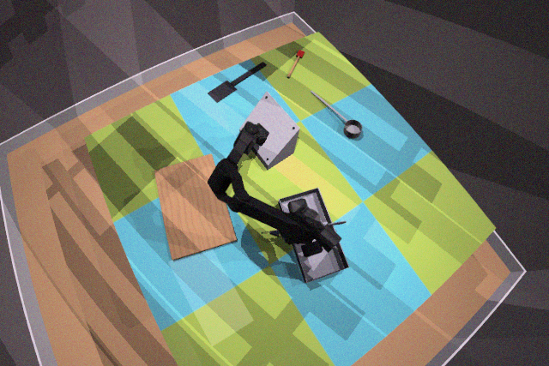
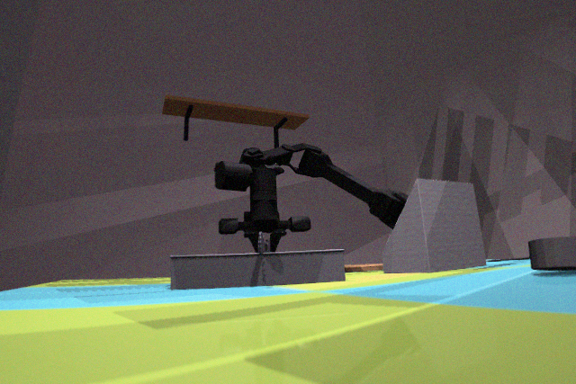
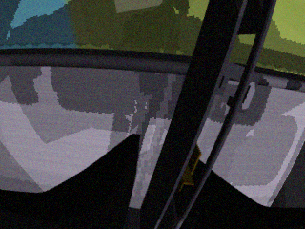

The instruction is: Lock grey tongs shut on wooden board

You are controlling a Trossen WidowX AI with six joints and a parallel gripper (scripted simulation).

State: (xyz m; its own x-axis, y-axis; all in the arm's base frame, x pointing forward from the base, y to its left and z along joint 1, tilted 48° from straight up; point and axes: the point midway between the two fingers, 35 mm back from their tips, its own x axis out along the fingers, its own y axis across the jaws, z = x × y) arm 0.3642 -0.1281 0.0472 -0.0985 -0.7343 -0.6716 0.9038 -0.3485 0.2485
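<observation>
Now: gripper tip 3 cm short of the dark roasting tin and 2 cm to the right of it. Round my gripper tip: wooden board (34 cm behind, 23 cm to the right, 2 cm below); yellow lock piece (4 cm above, 1 cm to the right, 1 cm behind); black spatula (70 cm behind, 25 cm to the left, 3 cm below).
</observation>
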